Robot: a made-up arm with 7 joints. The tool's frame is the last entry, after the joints.
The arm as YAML. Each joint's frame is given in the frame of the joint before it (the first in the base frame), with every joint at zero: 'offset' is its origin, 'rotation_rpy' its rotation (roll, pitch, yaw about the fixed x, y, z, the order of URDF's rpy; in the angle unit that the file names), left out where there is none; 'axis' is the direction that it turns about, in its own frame. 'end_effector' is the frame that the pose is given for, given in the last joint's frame.
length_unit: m
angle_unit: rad
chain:
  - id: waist
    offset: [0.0, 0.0, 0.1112]
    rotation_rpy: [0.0, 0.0, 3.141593]
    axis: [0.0, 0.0, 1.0]
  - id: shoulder
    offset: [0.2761, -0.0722, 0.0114]
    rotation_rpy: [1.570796, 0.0, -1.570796]
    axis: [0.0, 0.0, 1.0]
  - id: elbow
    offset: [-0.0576, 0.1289, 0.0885]
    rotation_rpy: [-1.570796, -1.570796, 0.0]
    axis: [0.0, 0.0, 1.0]
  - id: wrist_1
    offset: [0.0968, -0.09, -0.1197]
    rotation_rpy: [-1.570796, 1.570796, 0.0]
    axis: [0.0, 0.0, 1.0]
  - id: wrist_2
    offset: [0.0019, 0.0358, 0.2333]
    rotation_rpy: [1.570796, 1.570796, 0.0]
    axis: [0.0, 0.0, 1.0]
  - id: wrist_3
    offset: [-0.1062, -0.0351, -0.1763]
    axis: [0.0, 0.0, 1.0]
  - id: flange
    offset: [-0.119, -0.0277, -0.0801]
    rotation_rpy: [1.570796, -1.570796, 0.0]
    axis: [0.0, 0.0, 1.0]
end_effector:
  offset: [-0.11, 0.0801, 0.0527]
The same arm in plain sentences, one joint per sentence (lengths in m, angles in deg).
The arm has seven revolute joints in a row. What follows holds with every joint at zero, and every direction is one of the base frame's. The first joint is mounted 0.1112 m along +z from the base frame's origin and rotates about +z. The second joint is mounted 0.2761 m along -x and 0.0722 m along +y and 0.0114 m along +z from the first joint and rotates about +x. The third joint is mounted 0.0885 m along +x and 0.0576 m along -y and 0.1289 m along +z from the second joint and rotates about +z. The fourth joint is mounted 0.0968 m along +x and 0.09 m along -y and 0.1197 m along -z from the third joint and rotates about +y. The fifth joint is mounted 0.0358 m along -x and 0.2333 m along +y and 0.0019 m along -z from the fourth joint and rotates about +x. The sixth joint is mounted 0.1763 m along -x and 0.1062 m along +y and 0.0351 m along +z from the fifth joint and rotates about +x. The seventh joint is mounted 0.0801 m along -x and 0.119 m along +y and 0.0277 m along +z from the sixth joint and rotates about +z. The tool frame, which is the frame that the pose is given for, is mounted 0.11 m along -x and 0.0801 m along +y and 0.0527 m along +z from the seventh joint; its axes are the base frame's turned by roll 0, pitch 0 and yaw 0 deg (as in URDF: about the fixed x, then y, then z).
